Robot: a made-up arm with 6 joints.
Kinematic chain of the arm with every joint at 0, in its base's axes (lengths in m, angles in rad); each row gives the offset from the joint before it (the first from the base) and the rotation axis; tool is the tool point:
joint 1: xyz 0 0 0.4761 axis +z
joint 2: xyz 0.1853 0 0 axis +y
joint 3: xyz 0 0 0.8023 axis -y
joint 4: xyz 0 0 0.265 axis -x
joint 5: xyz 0.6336 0 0 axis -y
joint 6: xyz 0.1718 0 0 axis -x
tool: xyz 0 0 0
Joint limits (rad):
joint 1: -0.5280..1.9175
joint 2: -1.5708..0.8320
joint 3: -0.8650..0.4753
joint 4: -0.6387..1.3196
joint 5: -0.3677..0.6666
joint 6: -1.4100..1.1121
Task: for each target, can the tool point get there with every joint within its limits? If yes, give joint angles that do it. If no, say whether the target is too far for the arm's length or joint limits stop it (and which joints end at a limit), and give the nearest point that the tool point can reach.
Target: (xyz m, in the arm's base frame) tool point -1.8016 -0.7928 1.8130
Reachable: no: too far | nearest point -1.0516 -0.4628 1.3044 | short by 0.964 m
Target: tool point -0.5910 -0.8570 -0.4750
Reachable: no: joint limits stop it (at a limit: joint 2, joint 3, joint 5) | nearest point -0.7373 -1.0692 0.9896 | short by 1.487 m
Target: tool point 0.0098 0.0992 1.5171
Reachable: yes | joints 1.7054 -0.9951 -0.4938 0.9598 -0.1646 -0.7883
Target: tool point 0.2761 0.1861 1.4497
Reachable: yes | joints 0.5028 -0.8262 -0.6503 0.7956 0.2470 -0.6854
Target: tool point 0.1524 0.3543 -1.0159
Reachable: no: joint limits stop it (at a limit: joint 2, joint 3) | nearest point 0.3537 0.8222 0.1961 | short by 1.315 m
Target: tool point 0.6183 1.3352 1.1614
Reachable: yes | joints 1.1106 0.5759 0.2495 1.1191 0.2548 -0.2718
